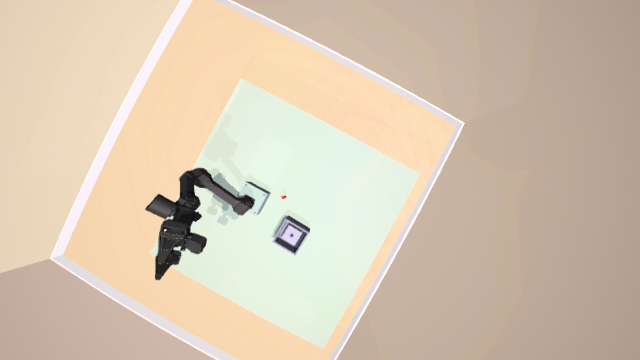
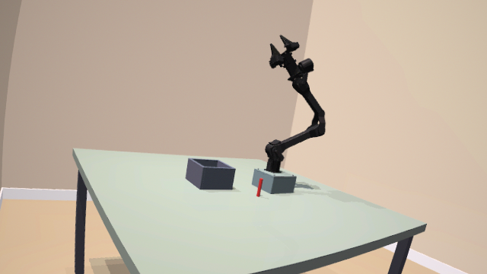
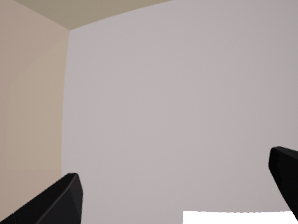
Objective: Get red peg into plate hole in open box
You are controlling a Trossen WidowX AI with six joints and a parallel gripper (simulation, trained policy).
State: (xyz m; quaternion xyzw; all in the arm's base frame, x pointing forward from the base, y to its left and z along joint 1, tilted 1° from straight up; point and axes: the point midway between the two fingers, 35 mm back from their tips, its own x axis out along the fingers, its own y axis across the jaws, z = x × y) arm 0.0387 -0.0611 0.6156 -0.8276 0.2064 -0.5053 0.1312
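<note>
The red peg is 68 cm below my gripper tip, 19 cm to the left of it and 13 cm ahead of it. Also, from my gripper tip: grey box (70 cm below, 26 cm ahead).
</note>
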